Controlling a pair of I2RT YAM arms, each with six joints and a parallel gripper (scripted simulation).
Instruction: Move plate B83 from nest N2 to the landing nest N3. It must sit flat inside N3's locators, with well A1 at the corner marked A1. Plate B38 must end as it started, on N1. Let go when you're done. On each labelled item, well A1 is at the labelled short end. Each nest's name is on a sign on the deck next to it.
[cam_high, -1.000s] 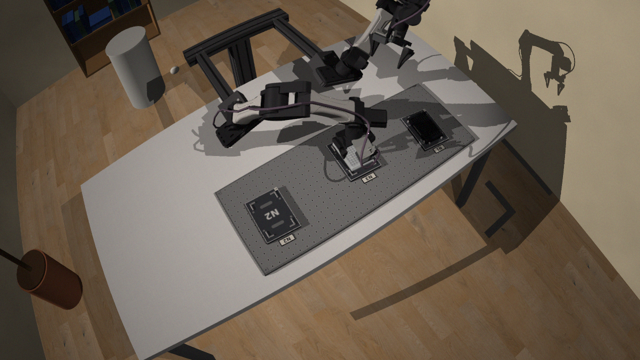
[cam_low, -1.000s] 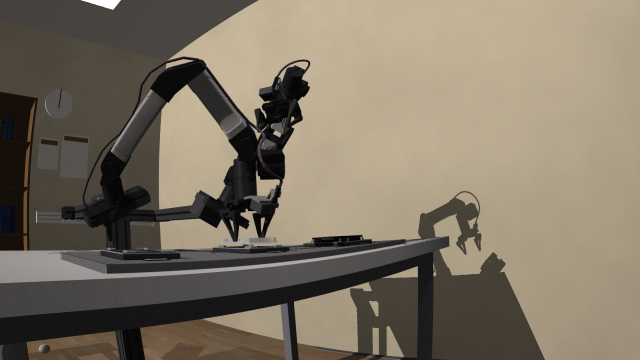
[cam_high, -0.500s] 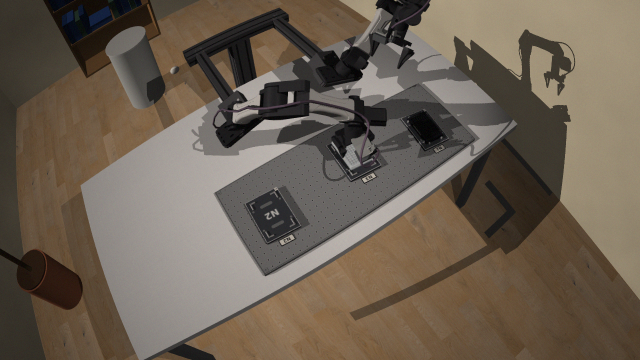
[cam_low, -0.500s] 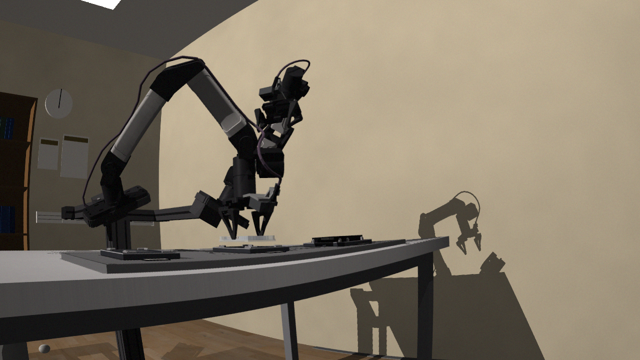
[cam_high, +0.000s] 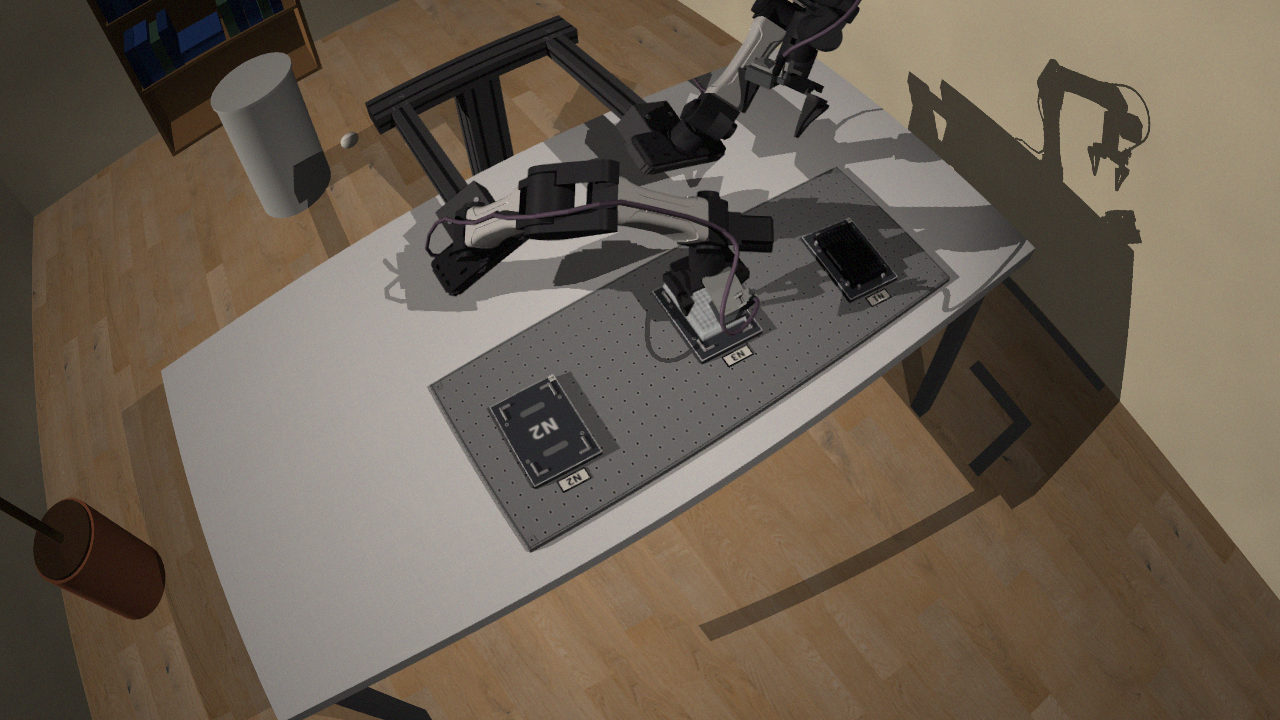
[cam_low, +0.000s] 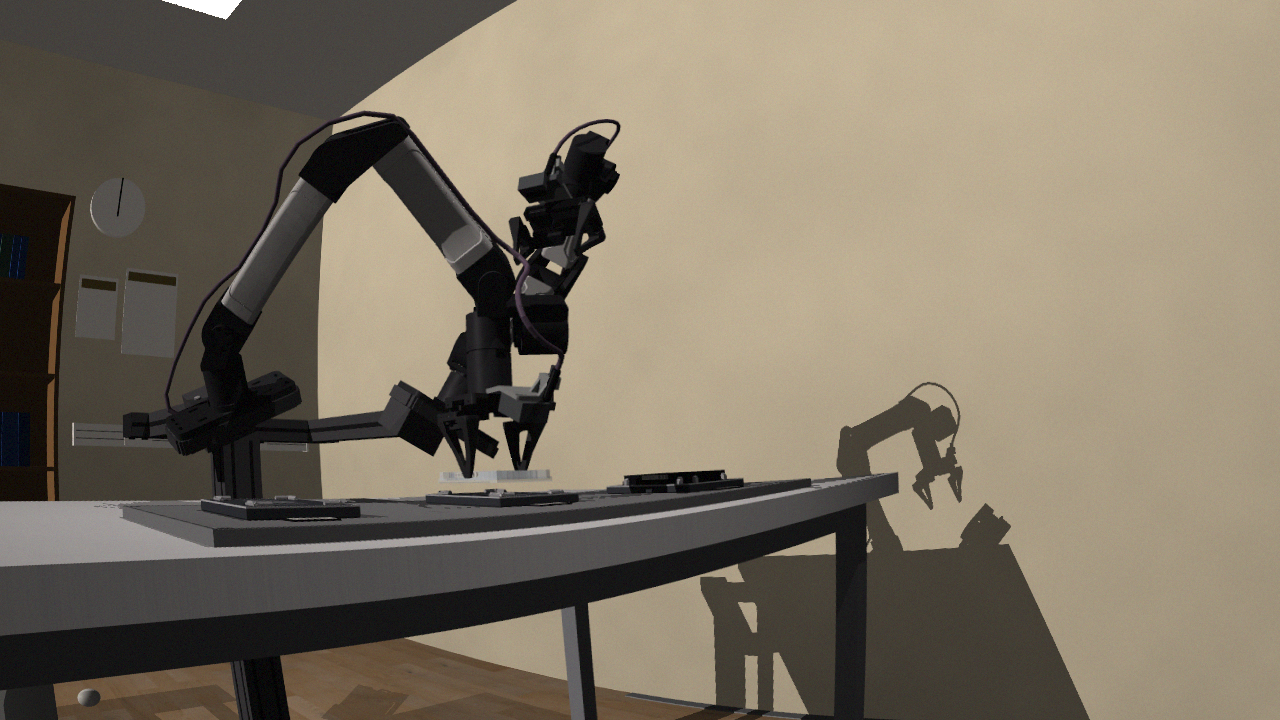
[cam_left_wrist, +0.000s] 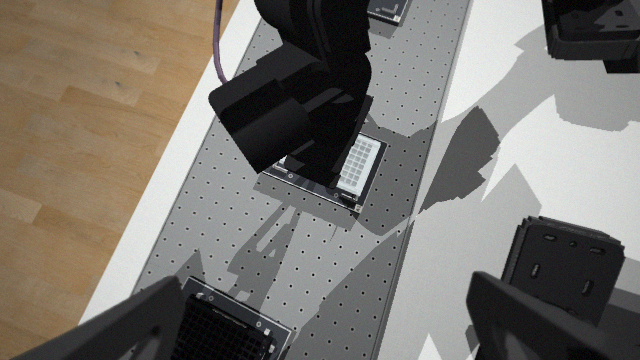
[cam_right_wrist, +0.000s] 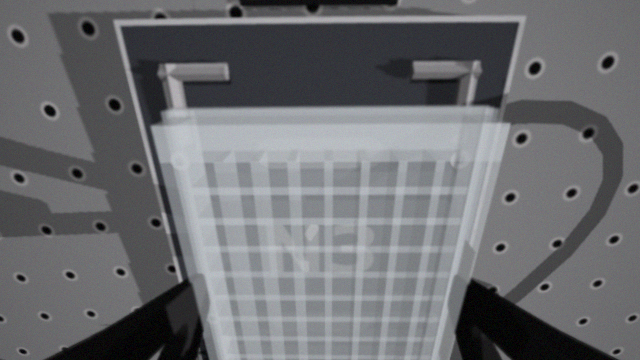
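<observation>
The nest N3 lies 3 cm below my right hand. Also, from my right hand: N3 A1 mark: 7 cm behind, 6 cm to the left, 3 cm below; N2 A1 mark: 4 cm behind, 28 cm to the right, 3 cm below; clear plate B83: 1 cm below.
</observation>
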